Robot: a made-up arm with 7 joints. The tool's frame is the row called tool.
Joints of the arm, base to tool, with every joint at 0 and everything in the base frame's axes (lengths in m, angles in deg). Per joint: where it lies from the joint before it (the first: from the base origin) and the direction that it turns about. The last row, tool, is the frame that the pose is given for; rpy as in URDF.
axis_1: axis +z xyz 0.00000 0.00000 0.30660
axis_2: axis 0 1 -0.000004 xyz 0.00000 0.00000 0.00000
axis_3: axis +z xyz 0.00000 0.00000 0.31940
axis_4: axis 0 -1 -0.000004 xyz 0.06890 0.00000 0.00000
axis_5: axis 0 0.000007 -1 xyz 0.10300 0.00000 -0.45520
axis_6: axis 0 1 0.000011 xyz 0.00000 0.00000 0.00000
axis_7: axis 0 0.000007 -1 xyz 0.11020 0.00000 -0.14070
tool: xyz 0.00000 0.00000 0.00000 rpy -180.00 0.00 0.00
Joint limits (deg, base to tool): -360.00..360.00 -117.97..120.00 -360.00..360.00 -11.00..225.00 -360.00..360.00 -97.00..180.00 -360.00..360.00
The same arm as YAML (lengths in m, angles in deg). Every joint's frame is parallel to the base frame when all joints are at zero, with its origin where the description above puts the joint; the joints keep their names.
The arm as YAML. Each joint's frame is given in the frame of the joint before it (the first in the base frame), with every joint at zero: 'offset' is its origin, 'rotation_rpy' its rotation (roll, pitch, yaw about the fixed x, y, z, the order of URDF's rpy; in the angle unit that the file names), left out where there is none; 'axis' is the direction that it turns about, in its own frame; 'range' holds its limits. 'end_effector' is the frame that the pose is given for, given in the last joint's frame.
length_unit: m
angle_unit: deg
chain:
  - id: axis_1
    offset: [0.0, 0.0, 0.3066]
    axis: "+z"
    range: [-360.0, 360.0]
  - id: axis_2
    offset: [0.0, 0.0, 0.0]
    axis: "+y"
    range: [-117.97, 120.0]
  - id: axis_3
    offset: [0.0, 0.0, 0.3194]
    axis: "+z"
    range: [-360.0, 360.0]
  - id: axis_4
    offset: [0.0689, 0.0, 0.0]
    axis: "-y"
    range: [-11.0, 225.0]
  - id: axis_5
    offset: [0.103, 0.0, -0.4552]
    axis: "-z"
    range: [-360.0, 360.0]
  - id: axis_6
    offset: [0.0, 0.0, 0.0]
    axis: "+y"
    range: [-97.0, 180.0]
  - id: axis_7
    offset: [0.1102, 0.0, -0.1407]
    axis: "-z"
    range: [-360.0, 360.0]
end_effector:
  offset: [0.0, 0.0, 0.0]
  rotation_rpy: [180.0, 0.0, 0.0]

